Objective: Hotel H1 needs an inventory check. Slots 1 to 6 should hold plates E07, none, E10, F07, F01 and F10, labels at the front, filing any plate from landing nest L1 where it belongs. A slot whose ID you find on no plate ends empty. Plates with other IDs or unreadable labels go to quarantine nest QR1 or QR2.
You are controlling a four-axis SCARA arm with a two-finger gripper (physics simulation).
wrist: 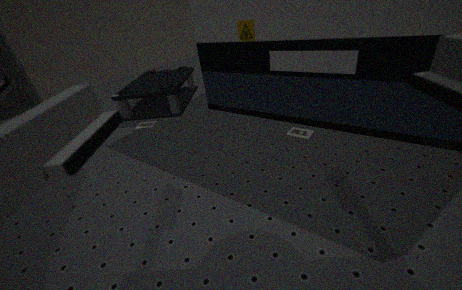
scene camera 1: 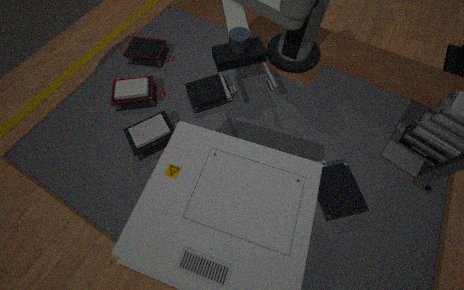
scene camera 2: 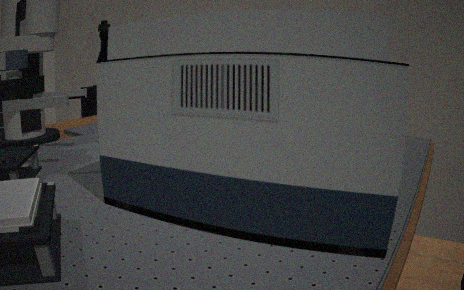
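Seen in the pictures: gripper, between the fingertips: [wrist: 257, 82] [scene camera 1: 252, 94] [scene camera 2: 78, 96]; arm's base, origin of its link: [scene camera 1: 292, 53] [scene camera 2: 26, 141].
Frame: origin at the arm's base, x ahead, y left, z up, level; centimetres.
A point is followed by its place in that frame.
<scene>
My gripper [scene camera 1: 251, 94] @[x 42.3, y -0.9, z 15.0 cm] [scene camera 2: 77, 96] @[x 42.3, y -0.9, z 15.0 cm] [wrist: 257, 82] @[x 42.3, y -0.9, z 15.0 cm] is open and empty, between the dark middle nest and the arm base, with its fingers pointing towards the white device. Hotel H1 [scene camera 1: 442, 170] @[x 36.5, y 62.5, z 11.7 cm] is at the right edge of scene camera 1, with several stacked layers; its slot labels and plate IDs are unreadable. A white plate [scene camera 1: 150, 130] @[x 69.2, y -27.1, z 7.7 cm] [scene camera 2: 17, 200] @[x 71.7, y -26.8, z 7.7 cm] lies on landing nest L1 [scene camera 1: 168, 120] @[x 62.1, y -24.9, z 6.3 cm] [scene camera 2: 42, 235] @[x 78.5, y -26.9, z 6.3 cm]. Another white plate [scene camera 1: 131, 88] @[x 58.1, y -45.8, z 7.7 cm] lies on a red-rimmed quarantine nest [scene camera 1: 134, 104] @[x 61.3, y -44.6, z 1.8 cm]. The other red-rimmed nest [scene camera 1: 146, 48] @[x 36.8, y -56.5, z 6.3 cm] is empty. No plate ID is legible.
The large white device [scene camera 1: 245, 200] @[x 77.4, y 14.9, z 25.8 cm] [scene camera 2: 240, 140] @[x 86.1, y -6.7, z 12.4 cm] [wrist: 320, 95] @[x 62.3, y 6.2, z 6.1 cm] stands in front of the gripper. The dark middle nest [scene camera 1: 207, 92] @[x 43.9, y -19.3, z 6.3 cm] [scene camera 2: 15, 157] @[x 45.6, y -18.3, z 6.2 cm] is empty. Another dark empty nest [scene camera 1: 344, 192] @[x 55.7, y 40.0, z 6.3 cm] [wrist: 155, 82] @[x 54.2, y 37.2, z 6.3 cm] stands beside the device. Two small floor labels [wrist: 146, 125] @[x 47.4, y 31.0, z 1.3 cm] [wrist: 300, 132] @[x 59.7, y 7.4, z 1.3 cm] are blurred.
</scene>
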